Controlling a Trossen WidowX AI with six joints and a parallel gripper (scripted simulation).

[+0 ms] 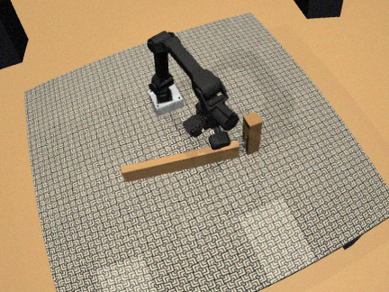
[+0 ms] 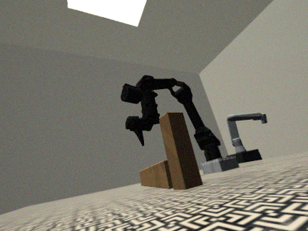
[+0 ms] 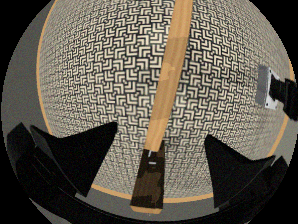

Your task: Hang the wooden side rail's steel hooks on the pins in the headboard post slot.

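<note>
Now: gripper tip 14 cm to the right of the headboard post, 5 cm above it and 2 cm past it.
</note>
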